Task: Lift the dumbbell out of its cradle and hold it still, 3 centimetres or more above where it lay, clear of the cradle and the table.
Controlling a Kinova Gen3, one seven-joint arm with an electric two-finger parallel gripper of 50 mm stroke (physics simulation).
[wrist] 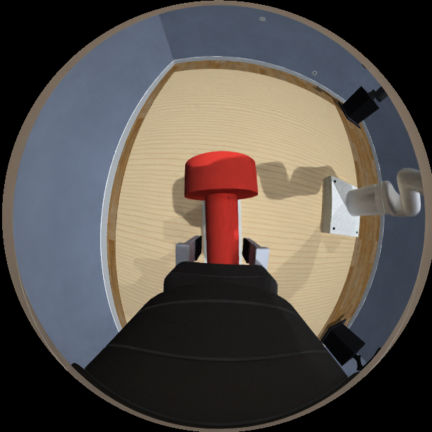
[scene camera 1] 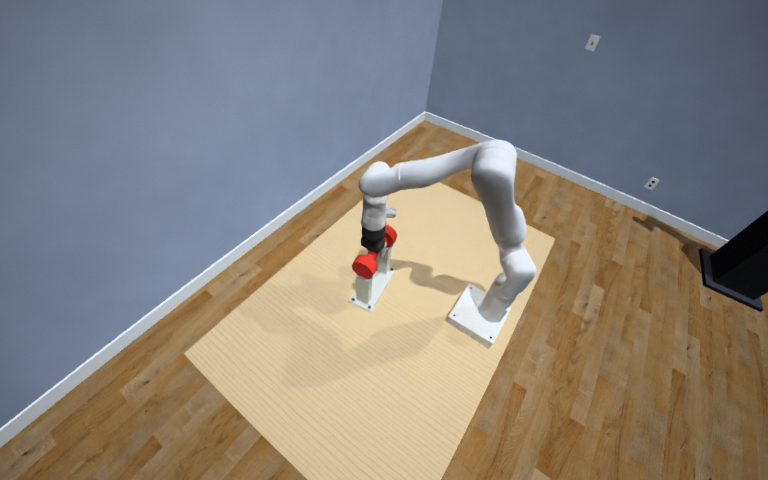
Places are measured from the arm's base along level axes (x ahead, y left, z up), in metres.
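Pixels of known places: gripper, fingertip midpoint: (scene camera 1: 375,252); arm's base, origin of the base link: (scene camera 1: 490,311).
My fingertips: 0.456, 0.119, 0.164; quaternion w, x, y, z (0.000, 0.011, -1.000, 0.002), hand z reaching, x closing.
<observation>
For each thing: its top centre in the pictures, then the offset to it from my fingertips, as dx, dy, dz. Level surfaces: height alone.
- red dumbbell, middle of its top: (scene camera 1: 375,243) -0.001, +0.005, +0.057
- white cradle, middle of its top: (scene camera 1: 375,253) -0.001, +0.005, -0.003
- pale ribbed mat, its level: dz -0.212
The red dumbbell (scene camera 1: 364,265) (wrist: 221,175) rests on the two uprights of the white cradle (scene camera 1: 364,290), one round head at each end. In the wrist view its bar runs down from the near-centre head and passes between the two fingers. My gripper (wrist: 221,245) is open, with one finger on each side of the bar and a gap on both sides. In the scene view the black gripper body is right above the bar, and the fingers are mostly hidden. The far part of the bar is hidden behind the gripper body in the wrist view.
The cradle stands on the pale ribbed mat (scene camera 1: 396,396). The arm's white base plate (scene camera 1: 475,319) (wrist: 340,220) stands to the right of the cradle. A black stand (scene camera 1: 736,266) is at the far right on the wooden floor. Blue-grey walls rise behind.
</observation>
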